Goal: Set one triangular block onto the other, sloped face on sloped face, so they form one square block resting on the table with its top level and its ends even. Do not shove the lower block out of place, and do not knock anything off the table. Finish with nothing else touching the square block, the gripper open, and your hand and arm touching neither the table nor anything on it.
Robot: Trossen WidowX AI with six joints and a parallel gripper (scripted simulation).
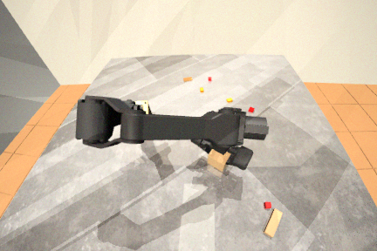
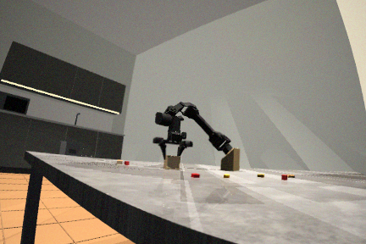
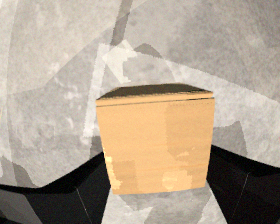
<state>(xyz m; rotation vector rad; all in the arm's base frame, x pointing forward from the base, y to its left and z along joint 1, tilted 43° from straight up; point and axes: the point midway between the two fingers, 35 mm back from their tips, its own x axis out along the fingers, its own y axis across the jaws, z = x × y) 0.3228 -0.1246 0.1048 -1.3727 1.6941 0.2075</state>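
Now: gripper tip 10 mm below the tan triangular block.
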